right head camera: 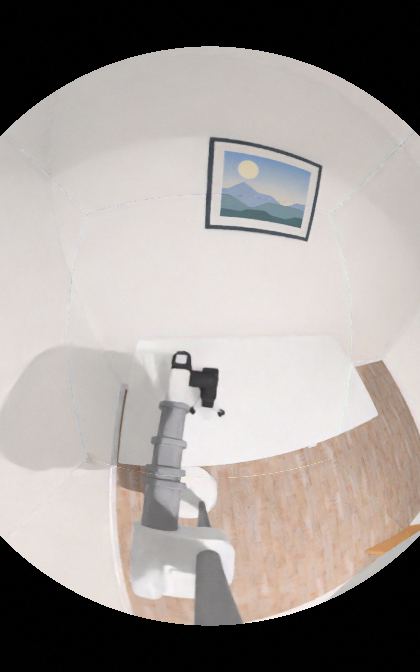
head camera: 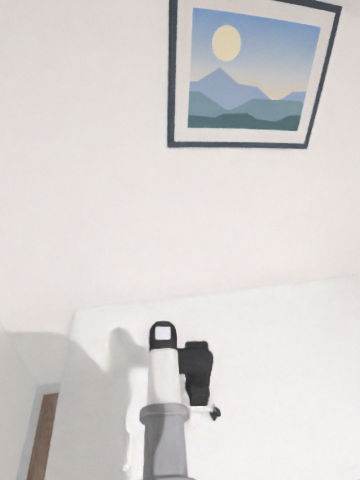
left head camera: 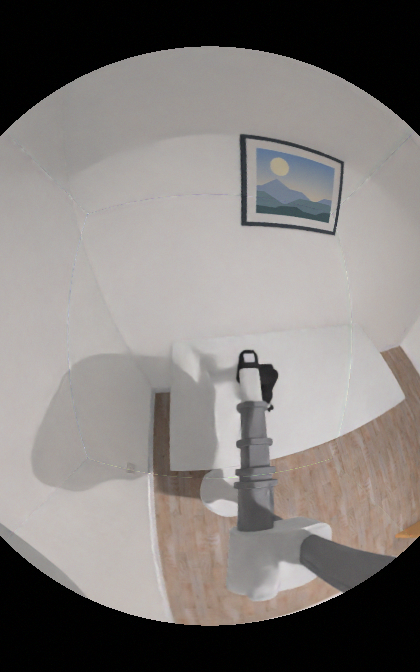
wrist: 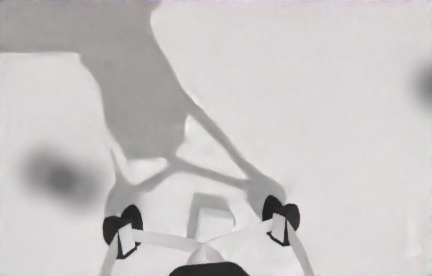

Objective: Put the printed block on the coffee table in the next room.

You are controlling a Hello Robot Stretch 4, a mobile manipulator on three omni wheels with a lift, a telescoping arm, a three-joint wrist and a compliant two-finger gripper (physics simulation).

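Places are measured from the robot's base along level axes (x ahead, y left, z up), in centimetres.
Pixels of known places: gripper, fingertip midpoint: (head camera: 192, 417) (wrist: 203, 216).
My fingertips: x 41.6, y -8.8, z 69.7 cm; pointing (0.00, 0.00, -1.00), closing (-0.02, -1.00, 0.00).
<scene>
Behind a point stands the place of what it marks.
A small pale block (wrist: 215, 220) {x 41.8, y -9.8, z 72.1 cm} sits on a white table (head camera: 280, 380) {x 51.2, y -41.0, z 69.3 cm} (left head camera: 310, 390) (right head camera: 280, 390) (wrist: 350, 140) {x 47.8, y -24.3, z 69.3 cm}, with a grey shadow on its far and left sides in the wrist view. No print can be made out on it. My gripper (right head camera: 207, 411) (wrist: 203, 216) {x 41.7, y -8.8, z 69.7 cm} points down over the table and is open. In the wrist view its two dark fingertips stand wide apart, one on each side of the block and not touching it. The block is hard to tell from the table in the head views. No separate coffee table can be made out.
The table stands against a wall with a framed mountain picture (head camera: 250, 85) {x 98.8, y -28.8, z 156.5 cm} (left head camera: 295, 185) (right head camera: 265, 190). Another wall is close on the left. A round white object (left head camera: 214, 492) (right head camera: 202, 487) is below my arm on the wood floor (left head camera: 350, 480) (right head camera: 280, 510). An orange-brown edge (right head camera: 395, 542) shows at lower right.
</scene>
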